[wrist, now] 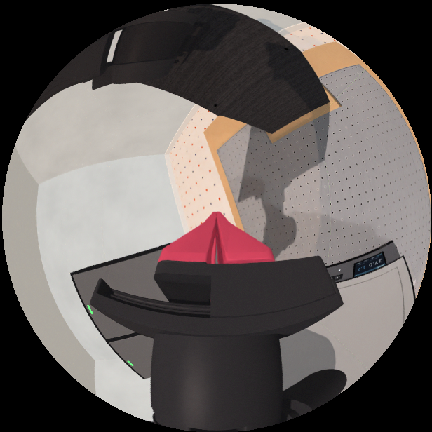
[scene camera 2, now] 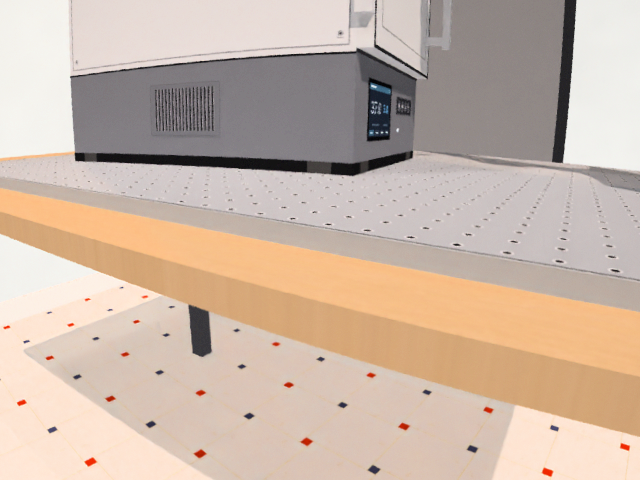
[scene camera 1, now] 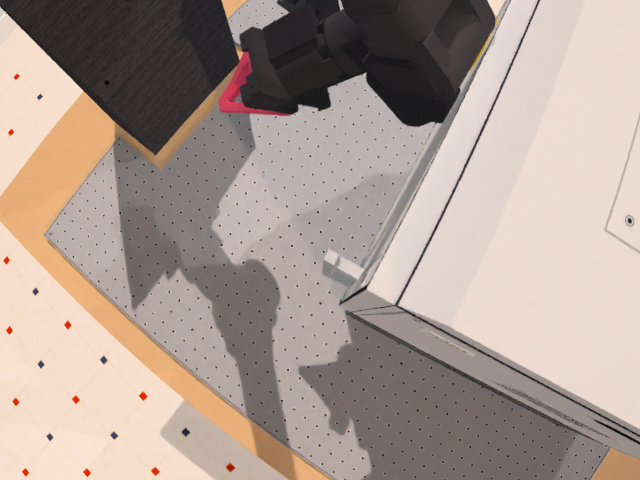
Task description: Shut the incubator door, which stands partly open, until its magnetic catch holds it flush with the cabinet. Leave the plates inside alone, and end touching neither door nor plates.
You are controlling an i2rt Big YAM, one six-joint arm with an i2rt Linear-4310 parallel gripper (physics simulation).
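Places are measured from the arm's base along level axes (x right, y ahead, z up), in metres.
Pixels of known places: gripper, fingertip midpoint: (scene camera 1: 221,106).
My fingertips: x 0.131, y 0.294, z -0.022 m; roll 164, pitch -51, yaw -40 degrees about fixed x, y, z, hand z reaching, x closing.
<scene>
Behind a point stands the place of what it marks.
The white incubator (scene camera 1: 558,180) {y 0.571, x 0.152, z 0.173 m} (scene camera 2: 206,31) {y 0.731, x -0.057, z -0.206 m} stands on its grey base. Its door (scene camera 1: 449,170) {y 0.514, x 0.163, z 0.139 m} (scene camera 2: 403,31) {y 0.508, x 0.062, z -0.196 m} (wrist: 370,320) lies close along the cabinet front, with a thin dark seam in scene camera 1. Whether it is fully flush cannot be told. The pale handle (scene camera 1: 341,266) {y 0.479, x 0.223, z -0.048 m} (scene camera 2: 447,23) {y 0.465, x 0.214, z -0.152 m} stands out from the door. The plates do not show. My gripper (scene camera 1: 223,107) {y 0.294, x 0.131, z -0.022 m} (wrist: 216,217) is shut and empty, its red fingers pointing away from the door. The fingers are apart from the door; a black arm part overlaps the door edge in scene camera 1, and contact there cannot be told.
A black cabinet (scene camera 1: 129,67) {y 0.073, x 0.086, z -0.146 m} (wrist: 240,75) stands across from the door, beside the fingers in scene camera 1. A perforated metal board (scene camera 1: 289,310) {y 0.430, x 0.291, z -0.377 m} (scene camera 2: 465,206) {y 0.406, x -0.201, z -0.377 m} (wrist: 375,150) lies on the wooden table (scene camera 1: 149,341) {y 0.226, x 0.462, z -0.390 m} (scene camera 2: 310,273) {y 0.470, x -0.351, z -0.390 m}. A dark panel (wrist: 120,300) with green lights shows in the wrist view.
</scene>
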